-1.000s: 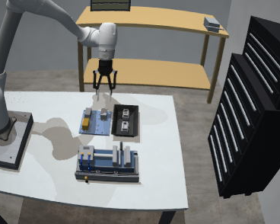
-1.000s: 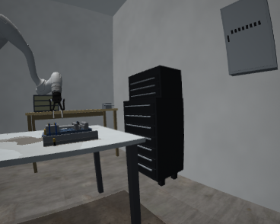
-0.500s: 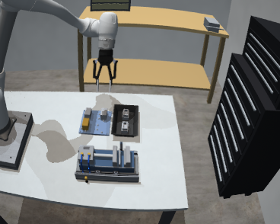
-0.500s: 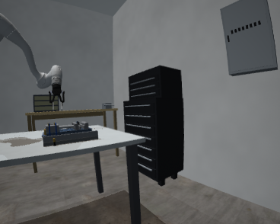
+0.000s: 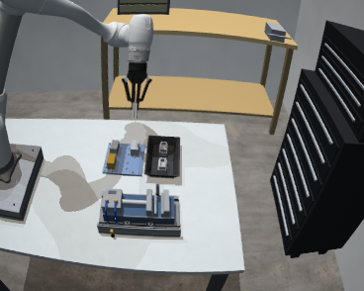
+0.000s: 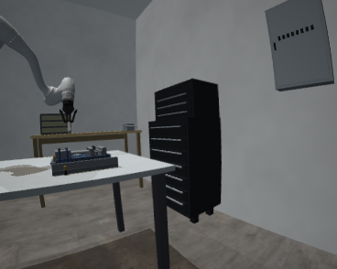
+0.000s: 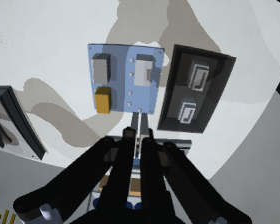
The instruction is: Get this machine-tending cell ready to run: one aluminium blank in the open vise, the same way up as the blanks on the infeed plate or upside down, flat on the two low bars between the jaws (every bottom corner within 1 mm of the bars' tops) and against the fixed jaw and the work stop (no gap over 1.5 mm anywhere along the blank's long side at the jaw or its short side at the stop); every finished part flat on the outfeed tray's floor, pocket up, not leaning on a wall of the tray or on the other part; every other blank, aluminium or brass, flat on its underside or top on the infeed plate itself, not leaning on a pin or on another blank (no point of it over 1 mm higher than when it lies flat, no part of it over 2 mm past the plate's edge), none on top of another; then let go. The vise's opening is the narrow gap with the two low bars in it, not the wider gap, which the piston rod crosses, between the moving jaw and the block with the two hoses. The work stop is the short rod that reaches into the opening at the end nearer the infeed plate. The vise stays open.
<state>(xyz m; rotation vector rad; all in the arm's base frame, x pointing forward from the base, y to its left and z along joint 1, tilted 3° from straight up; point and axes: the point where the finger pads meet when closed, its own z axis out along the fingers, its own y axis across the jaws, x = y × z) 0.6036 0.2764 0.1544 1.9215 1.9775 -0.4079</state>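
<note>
My gripper is now 19 cm above the aluminium blank, 9 cm past it and 2 cm to the left of it. Round my hand: hose block: 37 cm to the right, 14 cm below, 4 cm behind; brass blank: 19 cm below, 11 cm to the right, 9 cm behind; work stop: 31 cm to the right, 12 cm below, 12 cm ahead.
</note>
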